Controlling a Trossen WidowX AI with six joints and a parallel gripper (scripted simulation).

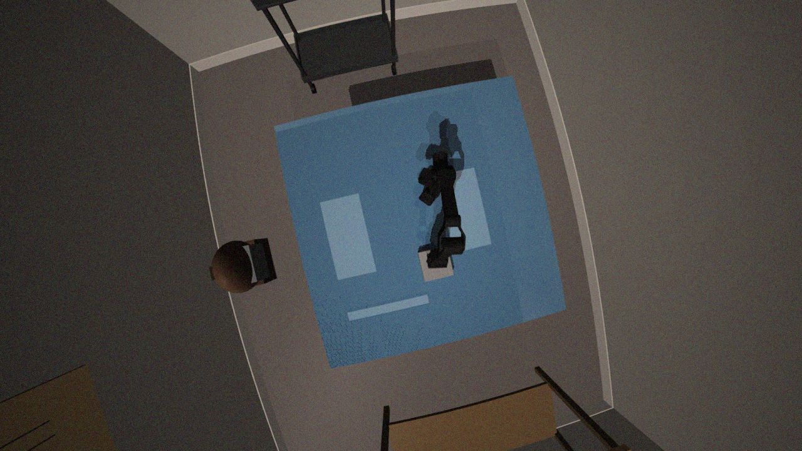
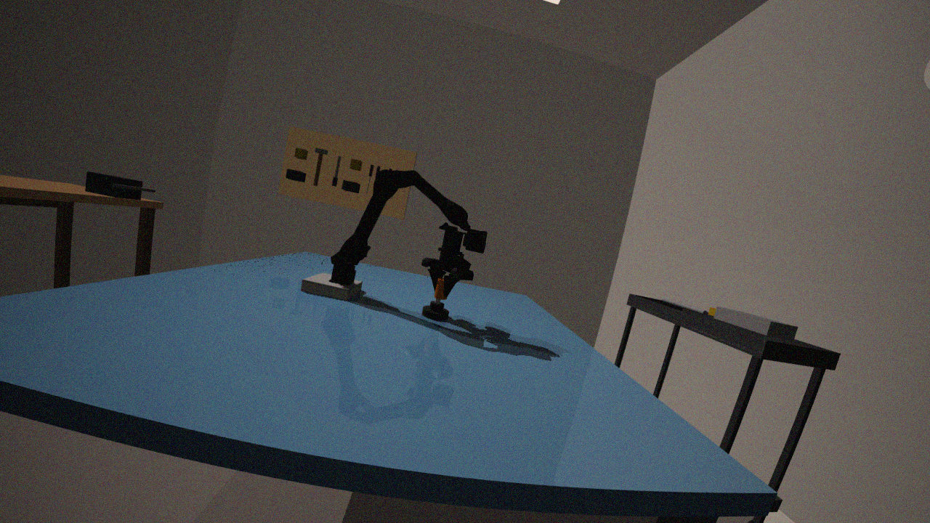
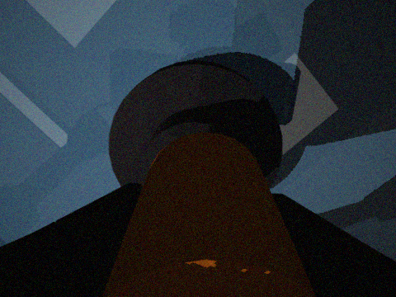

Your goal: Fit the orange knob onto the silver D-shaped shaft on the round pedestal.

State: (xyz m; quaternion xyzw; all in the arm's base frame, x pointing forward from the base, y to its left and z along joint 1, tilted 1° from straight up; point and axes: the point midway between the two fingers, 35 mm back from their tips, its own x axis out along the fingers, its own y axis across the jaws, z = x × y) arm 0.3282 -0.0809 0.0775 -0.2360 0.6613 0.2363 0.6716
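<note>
Right now the round dark pedestal is 4 cm below my gripper tip and 1 cm behind it. From my gripper tip the other things lie so: orange knob: 3 cm above.
</note>
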